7 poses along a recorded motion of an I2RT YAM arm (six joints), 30 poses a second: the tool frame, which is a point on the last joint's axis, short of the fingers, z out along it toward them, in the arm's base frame.
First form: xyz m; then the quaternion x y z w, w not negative.
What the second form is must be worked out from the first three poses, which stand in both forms.
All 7 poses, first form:
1: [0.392 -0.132 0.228 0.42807 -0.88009 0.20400 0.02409]
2: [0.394 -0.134 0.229 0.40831 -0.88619 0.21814 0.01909]
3: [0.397 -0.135 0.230 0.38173 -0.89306 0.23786 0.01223]
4: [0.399 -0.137 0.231 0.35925 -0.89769 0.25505 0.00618]
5: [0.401 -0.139 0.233 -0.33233 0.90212 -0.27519 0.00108]
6: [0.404 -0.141 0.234 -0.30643 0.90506 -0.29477 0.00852]
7: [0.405 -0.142 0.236 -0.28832 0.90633 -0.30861 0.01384]
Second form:
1: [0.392 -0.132 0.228 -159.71 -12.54 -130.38]
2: [0.394 -0.134 0.229 -157.69 -12.24 -132.95]
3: [0.397 -0.135 0.230 -154.89 -11.74 -136.34]
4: [0.399 -0.137 0.231 -152.47 -11.21 -139.13]
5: [0.401 -0.139 0.233 -149.63 -10.43 -142.39]
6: [0.404 -0.141 0.234 -146.89 -9.51 -145.42]
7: [0.405 -0.142 0.236 -144.96 -8.79 -147.49]
